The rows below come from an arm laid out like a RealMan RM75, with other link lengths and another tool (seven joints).
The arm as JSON. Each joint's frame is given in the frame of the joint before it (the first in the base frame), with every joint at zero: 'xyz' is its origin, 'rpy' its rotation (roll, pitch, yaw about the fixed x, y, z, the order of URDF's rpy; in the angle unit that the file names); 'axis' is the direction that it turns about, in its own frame. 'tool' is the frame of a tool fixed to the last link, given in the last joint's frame.
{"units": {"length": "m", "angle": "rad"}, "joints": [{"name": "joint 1", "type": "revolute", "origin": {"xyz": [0.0, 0.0, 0.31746], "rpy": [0.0, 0.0, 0.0]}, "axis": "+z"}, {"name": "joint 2", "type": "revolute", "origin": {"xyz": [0.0, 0.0, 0.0], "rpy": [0.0, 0.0, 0.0]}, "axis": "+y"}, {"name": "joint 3", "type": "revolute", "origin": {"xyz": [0.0, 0.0, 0.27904], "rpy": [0.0, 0.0, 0.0]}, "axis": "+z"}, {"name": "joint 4", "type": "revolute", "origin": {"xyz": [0.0, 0.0, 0.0], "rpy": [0.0, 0.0, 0.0]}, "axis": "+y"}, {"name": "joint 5", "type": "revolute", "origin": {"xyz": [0.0, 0.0, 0.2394], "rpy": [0.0, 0.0, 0.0]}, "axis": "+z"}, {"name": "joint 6", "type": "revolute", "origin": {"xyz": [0.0, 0.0, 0.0], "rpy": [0.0, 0.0, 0.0]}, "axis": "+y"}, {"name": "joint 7", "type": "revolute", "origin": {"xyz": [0.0, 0.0, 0.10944], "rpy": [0.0, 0.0, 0.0]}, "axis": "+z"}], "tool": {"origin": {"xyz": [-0.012, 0.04, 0.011], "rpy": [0.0, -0.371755, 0.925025]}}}
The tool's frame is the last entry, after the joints.
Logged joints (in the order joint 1, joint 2, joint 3, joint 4, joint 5, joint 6, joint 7), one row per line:
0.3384, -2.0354, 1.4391, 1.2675, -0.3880, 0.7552, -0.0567
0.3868, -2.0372, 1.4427, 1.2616, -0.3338, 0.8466, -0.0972
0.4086, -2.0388, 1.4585, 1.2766, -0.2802, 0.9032, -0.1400
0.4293, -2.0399, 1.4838, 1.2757, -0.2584, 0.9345, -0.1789
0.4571, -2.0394, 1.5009, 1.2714, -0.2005, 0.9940, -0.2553
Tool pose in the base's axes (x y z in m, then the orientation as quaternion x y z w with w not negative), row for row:
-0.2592, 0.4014, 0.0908, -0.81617, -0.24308, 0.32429, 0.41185
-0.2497, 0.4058, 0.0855, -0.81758, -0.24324, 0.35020, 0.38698
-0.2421, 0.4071, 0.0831, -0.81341, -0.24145, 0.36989, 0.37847
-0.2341, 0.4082, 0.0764, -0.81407, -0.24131, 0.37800, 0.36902
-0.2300, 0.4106, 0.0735, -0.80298, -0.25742, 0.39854, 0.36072
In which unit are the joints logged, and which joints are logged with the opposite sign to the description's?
The joints are logged in radians. Opposite sign: joint 1, joint 6.
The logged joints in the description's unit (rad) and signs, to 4 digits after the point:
-0.3384, -2.0354, 1.4391, 1.2675, -0.3880, -0.7552, -0.0567
-0.3868, -2.0372, 1.4427, 1.2616, -0.3338, -0.8466, -0.0972
-0.4086, -2.0388, 1.4585, 1.2766, -0.2802, -0.9032, -0.1400
-0.4293, -2.0399, 1.4838, 1.2757, -0.2584, -0.9345, -0.1789
-0.4571, -2.0394, 1.5009, 1.2714, -0.2005, -0.9940, -0.2553

